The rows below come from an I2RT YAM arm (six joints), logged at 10 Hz.
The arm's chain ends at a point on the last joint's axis. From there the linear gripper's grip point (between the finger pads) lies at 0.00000 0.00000 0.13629 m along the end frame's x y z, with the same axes.
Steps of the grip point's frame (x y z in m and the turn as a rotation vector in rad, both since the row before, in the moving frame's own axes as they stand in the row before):
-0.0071 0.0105 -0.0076 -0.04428 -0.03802 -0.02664
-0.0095 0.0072 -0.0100 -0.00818 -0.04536 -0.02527
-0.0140 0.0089 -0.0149 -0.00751 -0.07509 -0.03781
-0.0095 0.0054 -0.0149 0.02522 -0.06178 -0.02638
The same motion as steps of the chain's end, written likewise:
-0.0020 0.0044 -0.0074 -0.04428 -0.03802 -0.02664
-0.0033 0.0060 -0.0099 -0.00818 -0.04536 -0.02527
-0.0038 0.0077 -0.0145 -0.00751 -0.07509 -0.03781
-0.0010 0.0087 -0.0146 0.02522 -0.06178 -0.02638

